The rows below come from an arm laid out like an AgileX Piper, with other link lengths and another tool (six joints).
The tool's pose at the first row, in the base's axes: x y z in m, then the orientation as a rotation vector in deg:
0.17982, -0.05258, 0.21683, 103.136, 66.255, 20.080
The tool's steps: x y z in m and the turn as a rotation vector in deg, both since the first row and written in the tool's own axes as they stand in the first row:
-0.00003, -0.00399, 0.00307, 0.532, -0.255, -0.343
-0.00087, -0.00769, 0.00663, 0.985, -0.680, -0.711
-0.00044, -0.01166, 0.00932, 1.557, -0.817, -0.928
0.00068, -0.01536, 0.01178, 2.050, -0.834, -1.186
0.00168, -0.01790, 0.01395, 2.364, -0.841, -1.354
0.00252, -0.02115, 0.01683, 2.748, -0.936, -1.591
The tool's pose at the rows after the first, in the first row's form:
0.17958, -0.05383, 0.21196, 103.375, 66.567, 19.362
0.17939, -0.05605, 0.20726, 103.524, 66.751, 18.511
0.17915, -0.05671, 0.20250, 103.876, 67.049, 17.953
0.17926, -0.05671, 0.19791, 104.134, 67.437, 17.524
0.17977, -0.05678, 0.19447, 104.296, 67.690, 17.251
0.18026, -0.05729, 0.19010, 104.470, 67.966, 16.818

